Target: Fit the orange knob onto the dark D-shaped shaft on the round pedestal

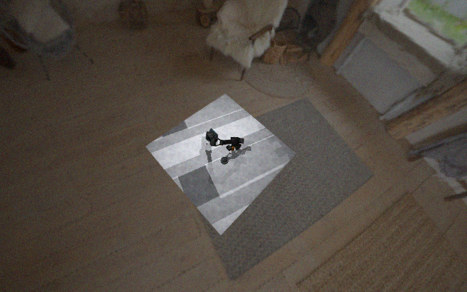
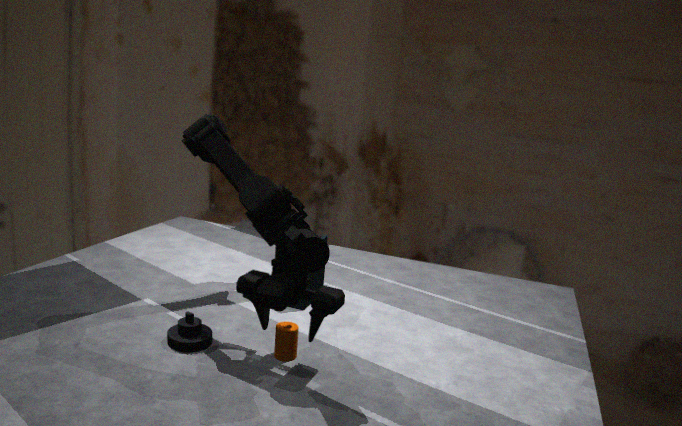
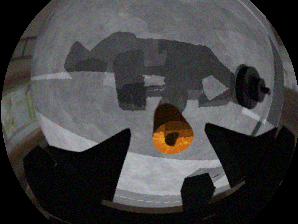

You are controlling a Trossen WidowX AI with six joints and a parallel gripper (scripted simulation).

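Right now the orange knob is 1 cm below my gripper tip. From my gripper tip the other things lie so: dark round pedestal: 6 cm ahead, 18 cm to the right, 1 cm below.
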